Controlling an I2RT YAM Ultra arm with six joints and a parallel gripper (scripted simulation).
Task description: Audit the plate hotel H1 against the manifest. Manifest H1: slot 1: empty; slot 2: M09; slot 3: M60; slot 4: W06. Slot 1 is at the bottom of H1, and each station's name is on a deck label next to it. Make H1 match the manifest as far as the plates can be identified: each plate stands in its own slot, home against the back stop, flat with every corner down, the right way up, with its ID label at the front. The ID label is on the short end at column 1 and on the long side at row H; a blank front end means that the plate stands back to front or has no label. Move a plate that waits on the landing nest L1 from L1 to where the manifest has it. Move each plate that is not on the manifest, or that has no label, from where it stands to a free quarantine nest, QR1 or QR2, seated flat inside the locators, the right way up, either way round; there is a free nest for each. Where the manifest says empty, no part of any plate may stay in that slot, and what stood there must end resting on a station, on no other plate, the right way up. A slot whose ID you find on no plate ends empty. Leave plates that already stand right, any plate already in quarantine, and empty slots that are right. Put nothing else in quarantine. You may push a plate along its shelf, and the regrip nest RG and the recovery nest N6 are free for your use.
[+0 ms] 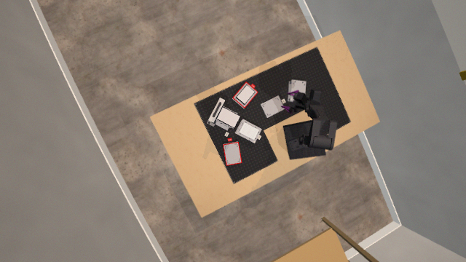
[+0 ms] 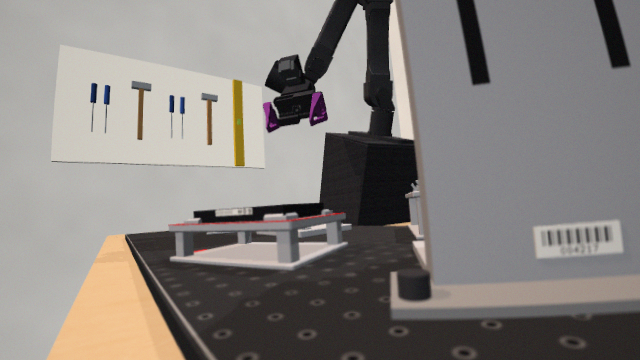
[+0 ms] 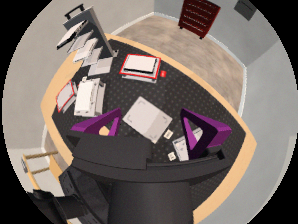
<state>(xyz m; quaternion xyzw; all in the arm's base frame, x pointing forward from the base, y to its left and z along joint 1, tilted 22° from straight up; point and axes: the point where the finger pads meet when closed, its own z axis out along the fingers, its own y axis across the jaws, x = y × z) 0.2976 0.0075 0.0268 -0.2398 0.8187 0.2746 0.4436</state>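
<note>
The white well plate lies 28 cm to the left of my hand, 16 cm below it and 11 cm behind it. Round my hand: plate hotel H1 (45 cm to the left, 10 cm ahead, 7 cm below); red-rimmed nest (45 cm to the left, 22 cm behind, 19 cm below); black-sided plate (19 cm to the left, 18 cm below, 16 cm ahead).
</note>
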